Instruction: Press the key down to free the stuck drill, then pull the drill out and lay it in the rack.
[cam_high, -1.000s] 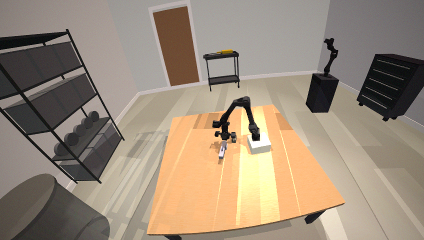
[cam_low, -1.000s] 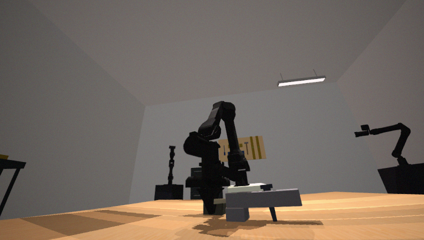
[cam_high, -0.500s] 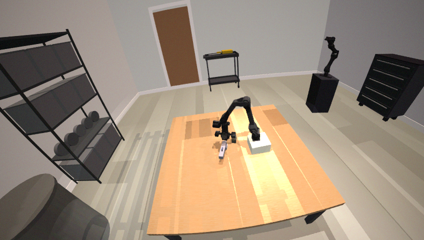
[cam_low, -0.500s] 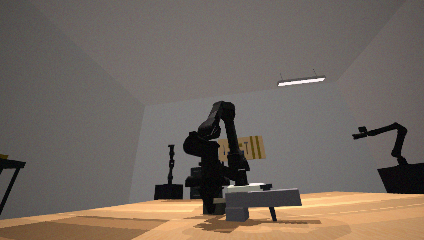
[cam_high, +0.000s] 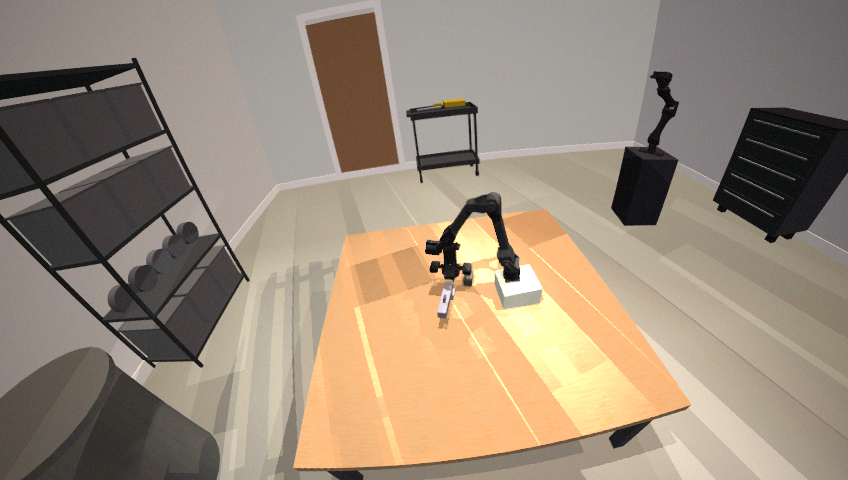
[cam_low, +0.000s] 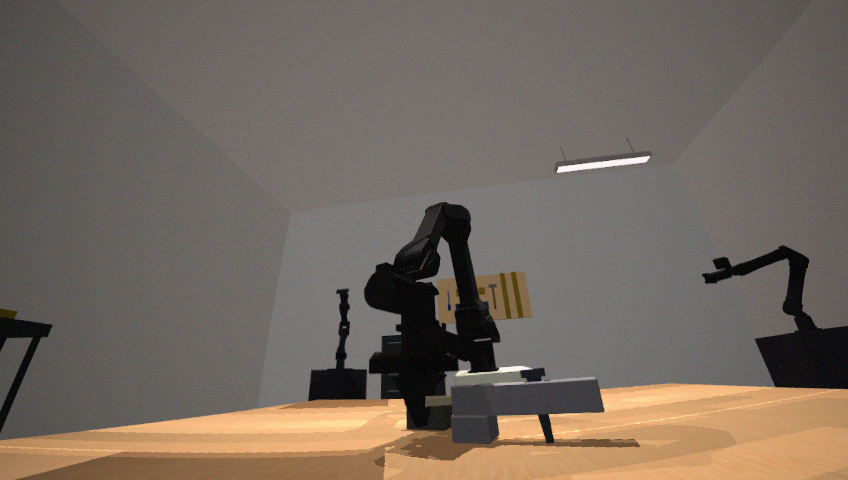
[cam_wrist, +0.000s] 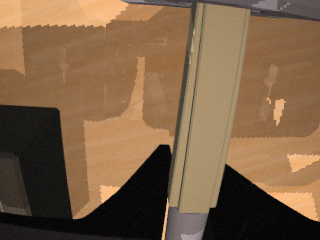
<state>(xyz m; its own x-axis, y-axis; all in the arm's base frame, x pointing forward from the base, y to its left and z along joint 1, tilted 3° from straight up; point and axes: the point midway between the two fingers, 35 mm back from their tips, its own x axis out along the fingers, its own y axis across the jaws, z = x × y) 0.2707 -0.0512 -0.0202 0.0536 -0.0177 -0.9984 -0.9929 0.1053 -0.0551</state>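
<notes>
The drill is 4 cm to the left of my gripper tip and 3 cm above it. The rest, counted from my gripper tip: dark t-shaped post 17 cm to the left, 4 cm above, 2 cm ahead; then rack 8 cm behind, 2 cm to the right; then long grey body 14 cm to the left, 3 cm above, 2 cm ahead.
</notes>
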